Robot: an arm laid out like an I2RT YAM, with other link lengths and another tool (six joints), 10 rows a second.
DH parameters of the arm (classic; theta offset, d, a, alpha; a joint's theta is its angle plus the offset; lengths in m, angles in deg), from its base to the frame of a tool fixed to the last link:
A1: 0 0.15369 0.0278 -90
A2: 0 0 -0.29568 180
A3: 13.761 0 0.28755 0
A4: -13.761 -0.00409 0.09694 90
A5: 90 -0.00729 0 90
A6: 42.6 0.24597 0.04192 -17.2
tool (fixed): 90 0.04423 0 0
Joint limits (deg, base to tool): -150..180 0..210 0..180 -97..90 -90..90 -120..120
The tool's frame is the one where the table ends.
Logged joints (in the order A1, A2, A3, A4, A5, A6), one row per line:
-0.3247, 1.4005, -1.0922, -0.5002, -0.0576, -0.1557
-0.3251, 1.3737, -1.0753, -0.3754, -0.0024, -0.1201
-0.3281, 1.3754, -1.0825, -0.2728, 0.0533, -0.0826
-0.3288, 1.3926, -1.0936, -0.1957, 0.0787, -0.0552
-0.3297, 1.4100, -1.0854, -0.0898, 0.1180, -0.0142
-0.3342, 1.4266, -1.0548, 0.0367, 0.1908, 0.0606
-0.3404, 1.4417, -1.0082, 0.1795, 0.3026, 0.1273
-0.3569, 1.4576, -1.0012, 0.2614, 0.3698, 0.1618
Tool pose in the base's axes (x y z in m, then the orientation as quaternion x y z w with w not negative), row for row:
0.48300, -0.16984, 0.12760, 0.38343, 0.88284, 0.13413, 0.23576
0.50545, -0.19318, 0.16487, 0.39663, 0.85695, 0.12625, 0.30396
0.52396, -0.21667, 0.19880, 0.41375, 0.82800, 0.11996, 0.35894
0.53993, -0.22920, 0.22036, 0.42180, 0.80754, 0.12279, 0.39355
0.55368, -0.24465, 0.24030, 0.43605, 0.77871, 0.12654, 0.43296
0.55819, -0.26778, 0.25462, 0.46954, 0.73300, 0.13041, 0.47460
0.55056, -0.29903, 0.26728, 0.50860, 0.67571, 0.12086, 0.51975
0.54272, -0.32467, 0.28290, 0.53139, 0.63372, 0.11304, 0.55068
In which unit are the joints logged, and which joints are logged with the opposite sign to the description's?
The joints are logged in radians. Opposite sign: A3.
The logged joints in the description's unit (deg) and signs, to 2 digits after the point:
-18.60, 80.24, 62.58, -28.66, -3.30, -8.92
-18.63, 78.71, 61.61, -21.51, -0.14, -6.88
-18.80, 78.80, 62.02, -15.63, 3.05, -4.73
-18.84, 79.79, 62.66, -11.21, 4.51, -3.16
-18.89, 80.79, 62.19, -5.15, 6.76, -0.81
-19.15, 81.74, 60.44, 2.10, 10.93, 3.47
-19.50, 82.60, 57.77, 10.28, 17.34, 7.29
-20.45, 83.51, 57.36, 14.98, 21.19, 9.27

